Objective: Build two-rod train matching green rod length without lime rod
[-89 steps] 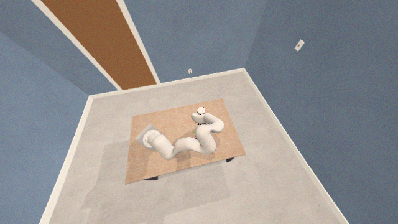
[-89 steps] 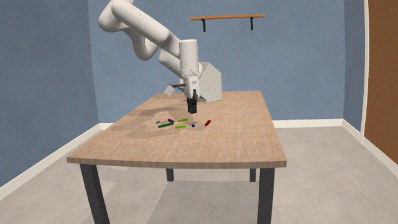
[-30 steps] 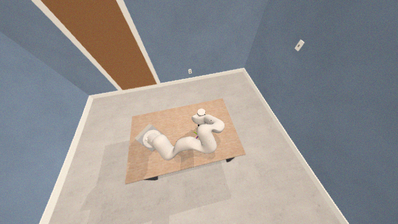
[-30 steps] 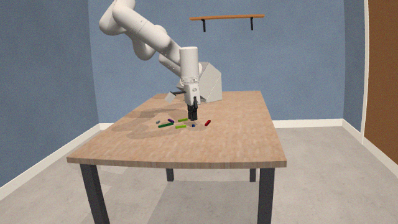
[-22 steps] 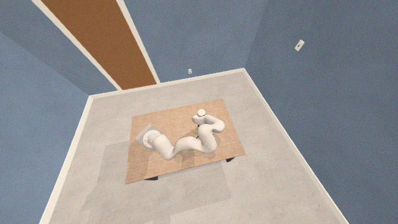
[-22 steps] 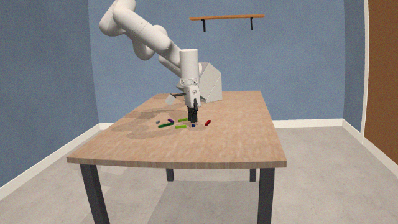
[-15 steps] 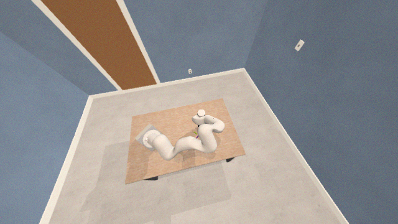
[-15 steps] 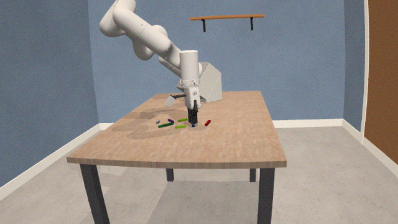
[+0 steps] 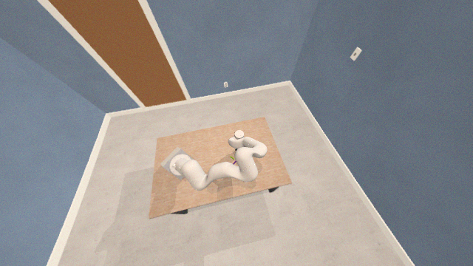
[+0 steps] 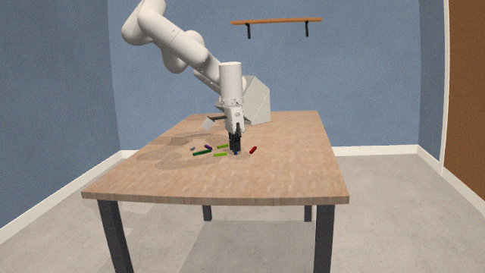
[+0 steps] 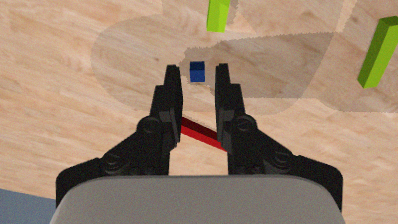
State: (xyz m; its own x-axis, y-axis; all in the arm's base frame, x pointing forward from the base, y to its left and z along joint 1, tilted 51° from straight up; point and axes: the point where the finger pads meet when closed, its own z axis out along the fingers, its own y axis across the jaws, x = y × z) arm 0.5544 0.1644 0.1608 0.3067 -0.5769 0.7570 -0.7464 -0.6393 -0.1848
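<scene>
The blue rod lies 30 mm below my hand. From my hand the other things lie so: purple rod: 100 mm behind, 120 mm to the right, 30 mm below; then red rod: 30 mm behind, 70 mm to the left, 30 mm below; then green rod: 30 mm behind, 130 mm to the right, 30 mm below.
</scene>
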